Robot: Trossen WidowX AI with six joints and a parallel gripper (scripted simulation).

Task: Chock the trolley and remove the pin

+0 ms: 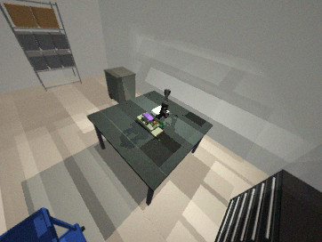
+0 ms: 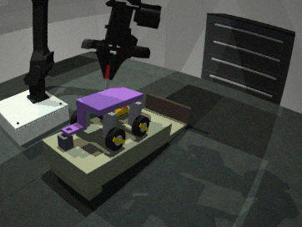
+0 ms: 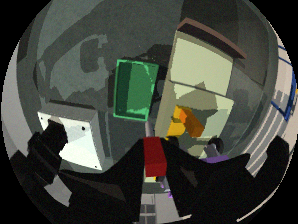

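Right now the red-headed stop pin is right at my gripper tip. The rest, counted from my gripper tip: trolley: 120 mm ahead, 90 mm to the right, 30 mm below; then green tray: 30 mm behind, 140 mm below; then yellow chock: 60 mm ahead, 10 mm to the right, 60 mm below.
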